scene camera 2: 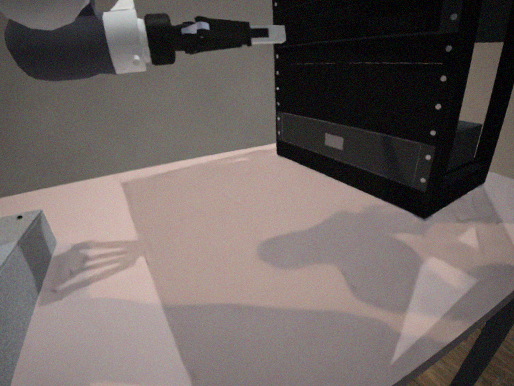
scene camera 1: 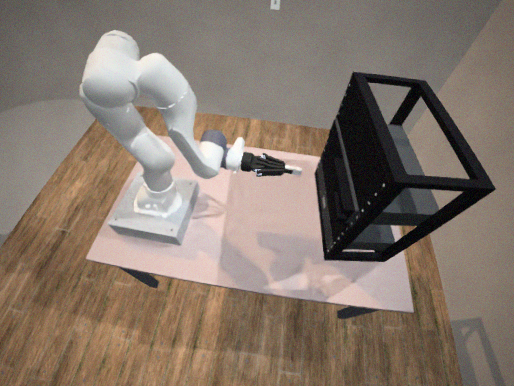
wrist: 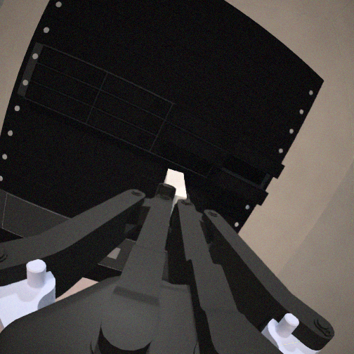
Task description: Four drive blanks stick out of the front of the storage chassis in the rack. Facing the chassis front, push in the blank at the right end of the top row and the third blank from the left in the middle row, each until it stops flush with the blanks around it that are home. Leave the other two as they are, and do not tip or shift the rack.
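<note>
The black storage chassis [wrist: 31, 70] sits in the rack [scene camera 1: 440, 184] [scene camera 2: 451, 117] [wrist: 14, 120], its front a grid of dark blanks in three rows. In the wrist view, one blank end [wrist: 278, 169] stands out at the right end of the upper part, and another [wrist: 260, 195] stands out lower right. Dark blocks [scene camera 1: 342, 187] also stand out in scene camera 1. The third-column blanks are too dark to judge. My gripper [scene camera 1: 294, 170] [scene camera 2: 276, 34] [wrist: 171, 183] is shut and empty, pale tips together, pointing at the rack front, with a gap before it in scene camera 1.
A grey-fronted unit [scene camera 2: 362, 150] [wrist: 30, 217] with a pale label sits low in the rack. The rack stands upright on a pink-topped table [scene camera 1: 200, 255] [scene camera 2: 210, 210]. The arm's grey base [scene camera 1: 150, 227] [scene camera 2: 25, 255] is at the opposite end. Shadows cross the table top.
</note>
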